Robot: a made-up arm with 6 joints.
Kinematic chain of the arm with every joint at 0, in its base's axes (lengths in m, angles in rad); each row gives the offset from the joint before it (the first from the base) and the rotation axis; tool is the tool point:
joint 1: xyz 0 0 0.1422 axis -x
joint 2: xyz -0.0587 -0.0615 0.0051 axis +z
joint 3: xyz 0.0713 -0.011 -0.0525 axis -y
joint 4: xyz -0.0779 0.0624 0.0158 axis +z
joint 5: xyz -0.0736 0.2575 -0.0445 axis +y
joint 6: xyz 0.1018 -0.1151 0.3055 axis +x
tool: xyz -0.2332 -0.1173 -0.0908
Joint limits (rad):
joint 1: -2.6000..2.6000
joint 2: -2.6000..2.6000
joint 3: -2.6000..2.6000
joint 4: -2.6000..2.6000
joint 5: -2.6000..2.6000
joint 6: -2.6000..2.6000
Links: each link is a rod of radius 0.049 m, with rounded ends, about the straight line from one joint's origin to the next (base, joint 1, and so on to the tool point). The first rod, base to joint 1, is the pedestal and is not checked.
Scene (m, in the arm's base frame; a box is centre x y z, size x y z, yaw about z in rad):
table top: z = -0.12
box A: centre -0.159 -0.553 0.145 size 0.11 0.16 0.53 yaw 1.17
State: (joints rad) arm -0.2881 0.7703 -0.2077 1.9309 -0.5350 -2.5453
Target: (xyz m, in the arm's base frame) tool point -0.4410 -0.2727 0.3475
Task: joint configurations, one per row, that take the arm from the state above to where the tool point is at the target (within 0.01 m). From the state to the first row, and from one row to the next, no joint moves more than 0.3 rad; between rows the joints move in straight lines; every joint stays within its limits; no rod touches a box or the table.
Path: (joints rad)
1: -0.0550 0.6089 -0.2563 1.7136 -0.5857 -2.3935
2: 0.1780 0.4475 -0.3049 1.4963 -0.6364 -2.2416
3: 0.4111 0.2862 -0.3535 1.2789 -0.6872 -2.0898
4: 0.6442 0.1248 -0.4021 1.0616 -0.7379 -1.9380
5: 0.4240 0.0933 -0.2111 1.0862 -0.6223 -2.1587
6: 0.2039 0.0618 -0.0202 1.1107 -0.5067 -2.3793
7: -0.0162 0.0304 0.1707 1.1353 -0.3912 -2.6000

